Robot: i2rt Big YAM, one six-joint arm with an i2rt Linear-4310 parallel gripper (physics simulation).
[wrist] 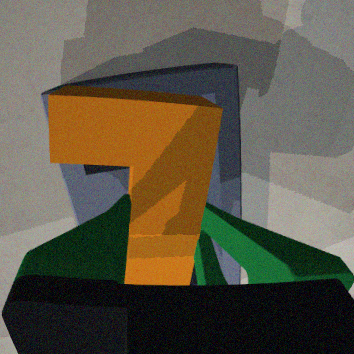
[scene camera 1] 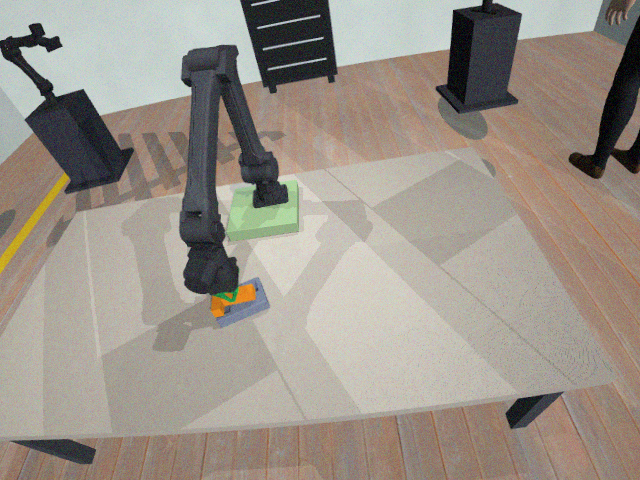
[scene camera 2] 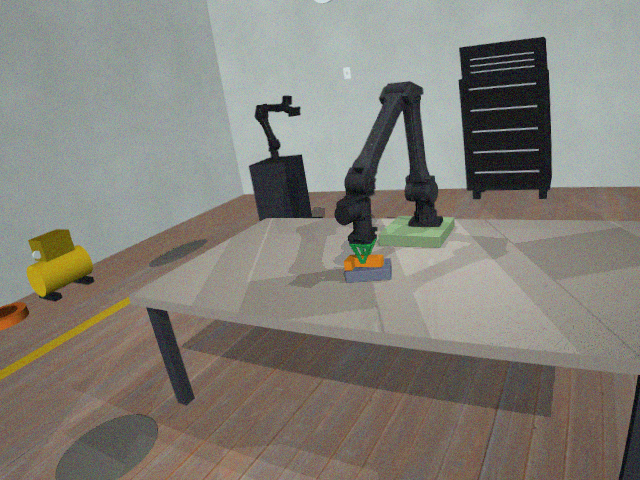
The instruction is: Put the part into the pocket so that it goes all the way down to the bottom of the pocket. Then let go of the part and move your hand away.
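Seen in the pictures: gripper, between the fingertips: (wrist: 161,208) (scene camera 1: 232,296) (scene camera 2: 364,261); arm's base, origin of its link: (scene camera 1: 271,197) (scene camera 2: 426,223).
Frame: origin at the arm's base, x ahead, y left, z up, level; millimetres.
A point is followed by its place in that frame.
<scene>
The orange L-shaped part (scene camera 1: 243,293) @[z 26, x 406, y -80 mm] (scene camera 2: 373,260) @[z 18, x 410, y -80 mm] (wrist: 165,150) @[z 26, x 401, y -149 mm] is between the green fingers of my gripper (scene camera 1: 229,295) @[z 8, x 396, y -115 mm] (scene camera 2: 362,258) @[z 8, x 396, y -115 mm] (wrist: 161,208) @[z 8, x 396, y -115 mm], which is shut on its long arm. The part is over the blue-grey block with the pocket (scene camera 1: 248,311) @[z -18, x 435, y -80 mm] (scene camera 2: 369,273) @[z -14, x 437, y -88 mm] (wrist: 229,145) @[z -4, x 365, y -145 mm] and stands above the block's top face. In the wrist view the part looks slightly turned against the block, and dark bits of the pocket show inside the part's corner and along its right side. The part hides most of the pocket, and whether its underside touches the block cannot be told.
The block lies on the pale table (scene camera 1: 413,330) @[z -40, x 568, y 322 mm] (scene camera 2: 491,310) @[z -41, x 585, y 287 mm]. The arm's base stands on a green slab (scene camera 1: 263,222) @[z 2, x 122, y -28 mm] (scene camera 2: 408,240) @[z -17, x 142, y -37 mm] behind the block. A black drawer cabinet (scene camera 1: 297,46) (scene camera 2: 506,118) and a second arm on a dark pedestal (scene camera 1: 77,139) (scene camera 2: 281,186) stand beyond the table.
</scene>
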